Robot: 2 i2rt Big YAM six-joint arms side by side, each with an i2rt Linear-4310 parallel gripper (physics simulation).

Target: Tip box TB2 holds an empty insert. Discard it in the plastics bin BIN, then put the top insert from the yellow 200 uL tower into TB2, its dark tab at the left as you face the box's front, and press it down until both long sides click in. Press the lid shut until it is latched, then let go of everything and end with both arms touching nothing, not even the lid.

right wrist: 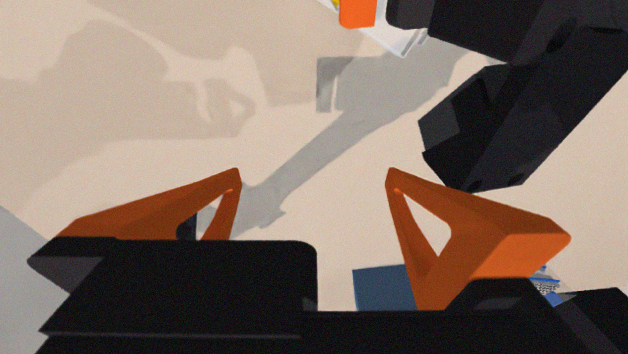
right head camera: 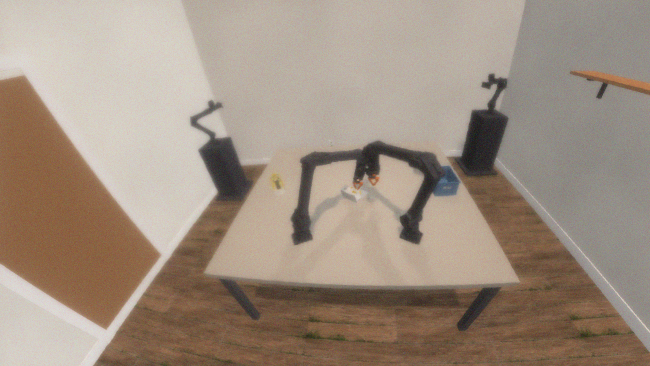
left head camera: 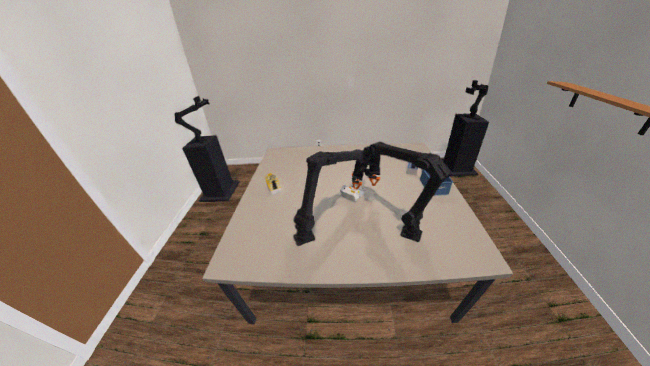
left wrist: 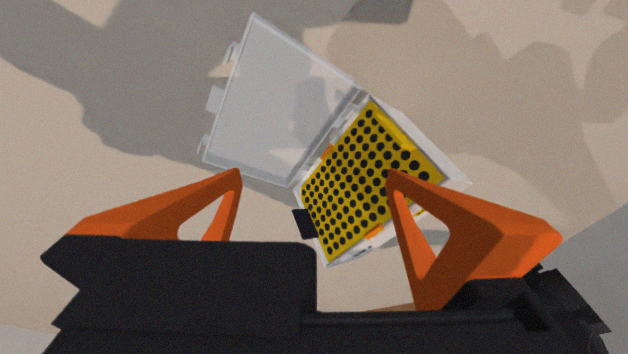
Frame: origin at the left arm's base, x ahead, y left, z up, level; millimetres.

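Seen in the pictures: left gripper, fingertip midpoint: (right head camera: 357,187) (left head camera: 355,187) (left wrist: 313,176); right gripper, fingertip midpoint: (right wrist: 313,175) (right head camera: 374,181) (left head camera: 373,181); left arm's base, link origin: (right head camera: 302,237) (left head camera: 304,238); right arm's base, link origin: (right head camera: 411,236) (left head camera: 411,234).
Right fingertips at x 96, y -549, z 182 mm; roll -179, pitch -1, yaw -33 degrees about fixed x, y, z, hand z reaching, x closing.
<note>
Offsets run from my right fingertips to a thing's top centre. "*": to the spot under its first point.
White tip box TB2 (left head camera: 351,194) (right head camera: 354,195) (left wrist: 452,172) stands at the table's middle. Its clear lid {* dx +139, dy +43, dz -180 mm} (left wrist: 280,105) is open, tipped back to the upper left in the left wrist view. A yellow insert {dx +122, dy +101, dz -89 mm} (left wrist: 350,185) with dark holes lies in the box top, its dark tab {dx +171, dy +127, dz -106 mm} (left wrist: 304,223) at the lower-left end; whether both long sides are clicked in I cannot tell. My left gripper (left head camera: 356,184) (right head camera: 357,184) (left wrist: 313,176) is open over the box, one finger overlapping the insert in view. My right gripper (left head camera: 374,180) (right head camera: 373,180) (right wrist: 313,175) is open and empty, right of the box.
The yellow tower {dx +475, dy +606, dz -75 mm} (left head camera: 273,184) (right head camera: 277,184) stands at the table's far left. The blue bin BIN {dx -84, dy -527, dz -62 mm} (left head camera: 442,188) (right head camera: 446,189) stands at the right, partly behind my right arm, with a blue-and-white item {dx +173, dy -528, dz -57 mm} (left head camera: 412,168) behind it. My two wrists are close together.
</note>
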